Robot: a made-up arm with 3 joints. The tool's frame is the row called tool.
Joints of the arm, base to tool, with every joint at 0 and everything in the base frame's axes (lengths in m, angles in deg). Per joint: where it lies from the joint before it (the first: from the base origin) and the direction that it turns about. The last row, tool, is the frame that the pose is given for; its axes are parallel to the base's.
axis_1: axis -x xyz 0 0 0.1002
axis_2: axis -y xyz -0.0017 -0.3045 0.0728
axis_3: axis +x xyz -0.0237 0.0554 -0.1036
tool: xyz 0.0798 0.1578 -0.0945
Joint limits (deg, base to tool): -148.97..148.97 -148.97..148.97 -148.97..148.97
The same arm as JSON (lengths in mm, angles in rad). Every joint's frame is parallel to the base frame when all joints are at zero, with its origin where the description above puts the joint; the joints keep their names.
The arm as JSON. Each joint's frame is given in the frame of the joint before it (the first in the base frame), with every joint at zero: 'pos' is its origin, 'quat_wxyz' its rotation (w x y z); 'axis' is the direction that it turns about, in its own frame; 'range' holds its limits. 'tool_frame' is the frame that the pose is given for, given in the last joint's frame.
{
  "length_unit": "mm",
  "angle_unit": "rad",
  "joints": [
    {
      "joint": "axis_1",
      "pos": [
        0.0,
        0.0,
        100.2
      ],
      "quat_wxyz": [
        1.0,
        0.0,
        0.0,
        0.0
      ],
      "axis": [
        -1.0,
        0.0,
        0.0
      ],
      "range": [
        -2.6,
        2.6
      ]
    },
    {
      "joint": "axis_2",
      "pos": [
        -1.7,
        -304.5,
        72.8
      ],
      "quat_wxyz": [
        1.0,
        0.0,
        0.0,
        0.0
      ],
      "axis": [
        0.0,
        -1.0,
        0.0
      ],
      "range": [
        -2.6,
        2.6
      ]
    },
    {
      "joint": "axis_3",
      "pos": [
        -23.7,
        55.4,
        -103.6
      ],
      "quat_wxyz": [
        1.0,
        0.0,
        0.0,
        0.0
      ],
      "axis": [
        1.0,
        0.0,
        0.0
      ],
      "range": [
        -2.6,
        2.6
      ]
    }
  ],
  "tool_frame": {
    "pos": [
      79.8,
      157.8,
      -94.5
    ],
    "quat_wxyz": [
      1.0,
      0.0,
      0.0,
      0.0
    ]
  }
}

